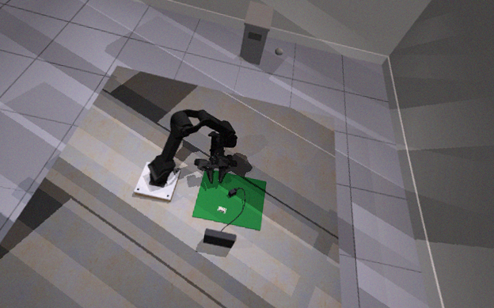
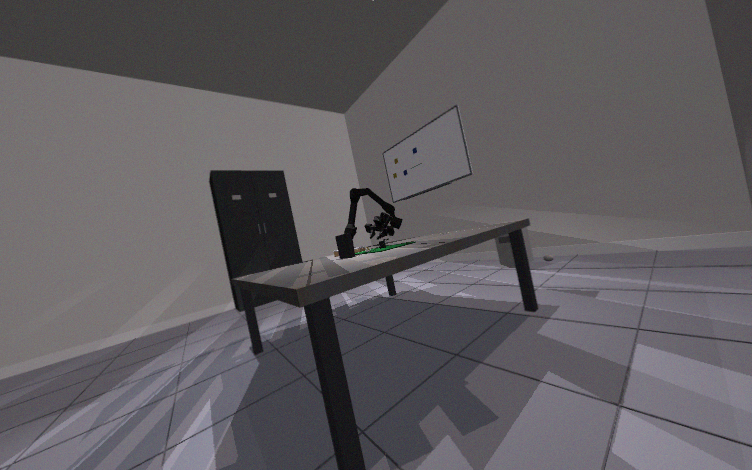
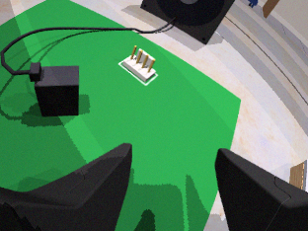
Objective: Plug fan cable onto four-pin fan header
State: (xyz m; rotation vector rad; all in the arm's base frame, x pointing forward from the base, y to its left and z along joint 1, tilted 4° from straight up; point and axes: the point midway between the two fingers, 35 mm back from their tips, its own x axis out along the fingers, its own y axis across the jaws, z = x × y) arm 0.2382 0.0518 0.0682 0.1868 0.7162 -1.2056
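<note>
The black fan plug is 9 cm ahead of my gripper tip, 4 cm below it and 2 cm to the right of it. Round my gripper tip: black fan 23 cm to the right, 7 cm ahead, 1 cm below; white four-pin fan header 10 cm to the right, 6 cm below, 6 cm ahead; green board 9 cm ahead, 8 cm below, 3 cm to the right.
</note>
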